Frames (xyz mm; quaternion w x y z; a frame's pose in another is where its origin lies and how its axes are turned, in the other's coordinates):
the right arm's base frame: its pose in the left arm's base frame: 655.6 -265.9 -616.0 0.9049 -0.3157 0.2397 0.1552
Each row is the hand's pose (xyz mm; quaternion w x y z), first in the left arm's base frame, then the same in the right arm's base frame.
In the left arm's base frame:
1: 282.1 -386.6 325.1 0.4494 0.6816 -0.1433 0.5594
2: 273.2 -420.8 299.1 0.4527 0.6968 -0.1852 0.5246
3: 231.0 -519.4 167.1 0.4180 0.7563 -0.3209 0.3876
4: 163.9 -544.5 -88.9 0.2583 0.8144 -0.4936 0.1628
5: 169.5 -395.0 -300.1 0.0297 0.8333 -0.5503 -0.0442
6: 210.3 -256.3 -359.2 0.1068 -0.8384 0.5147 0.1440
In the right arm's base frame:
1: -828.7 -397.1 442.0 0.2439 0.6023 -0.5198 0.5546
2: -826.7 -406.0 399.1 0.2267 0.6190 -0.5499 0.5130
3: -804.6 -396.4 230.8 0.1227 0.6736 -0.6303 0.3658
4: -727.9 -259.1 16.5 0.1164 -0.7028 0.6863 -0.1466
5: -591.5 -44.0 -30.0 0.3749 -0.6886 0.6204 0.0186
6: -508.0 72.1 32.8 0.5070 -0.6796 0.5248 0.0753

